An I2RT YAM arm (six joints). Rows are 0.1 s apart.
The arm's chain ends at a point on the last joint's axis. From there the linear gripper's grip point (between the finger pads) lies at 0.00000 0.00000 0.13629 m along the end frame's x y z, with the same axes.
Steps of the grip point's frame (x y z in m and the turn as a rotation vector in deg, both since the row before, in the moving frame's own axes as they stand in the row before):
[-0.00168 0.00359 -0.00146 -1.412 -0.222 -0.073]
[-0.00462 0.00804 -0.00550 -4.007 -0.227 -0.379]
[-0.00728 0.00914 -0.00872 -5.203 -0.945 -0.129]
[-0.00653 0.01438 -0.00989 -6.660 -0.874 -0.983]
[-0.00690 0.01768 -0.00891 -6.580 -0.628 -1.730]
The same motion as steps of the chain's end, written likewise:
[-0.00115 0.00023 -0.00142 -1.412 -0.222 -0.073]
[-0.00411 -0.00149 -0.00517 -4.007 -0.227 -0.379]
[-0.00505 -0.00322 -0.00814 -5.203 -0.945 -0.129]
[-0.00459 -0.00144 -0.00895 -6.660 -0.874 -0.983]
[-0.00565 0.00204 -0.00800 -6.580 -0.628 -1.730]

